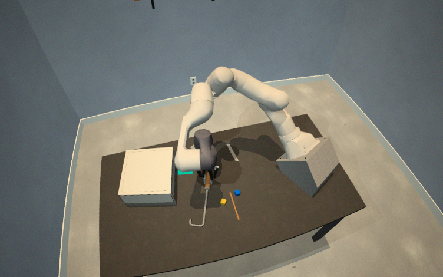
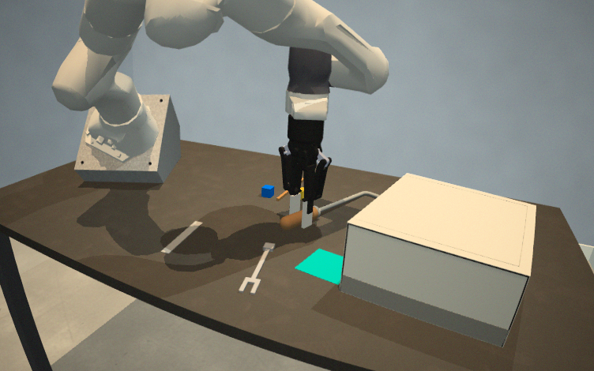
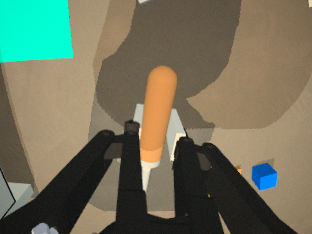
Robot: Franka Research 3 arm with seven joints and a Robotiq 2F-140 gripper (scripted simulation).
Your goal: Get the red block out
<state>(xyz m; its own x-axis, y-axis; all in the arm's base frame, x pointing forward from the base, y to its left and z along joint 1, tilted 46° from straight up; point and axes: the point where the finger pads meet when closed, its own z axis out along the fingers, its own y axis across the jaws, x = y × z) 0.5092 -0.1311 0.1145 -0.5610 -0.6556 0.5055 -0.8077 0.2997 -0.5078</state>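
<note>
My hand is 10 cm past the blue cube, 15 cm to the right of it and 2 cm above it. Also, from my hand: yellow cube 1 cm behind, 16 cm to the left, 2 cm below; hook tool 9 cm ahead, 7 cm to the left, 2 cm below; teal square 7 cm ahead, 16 cm to the right, 4 cm below.
</note>
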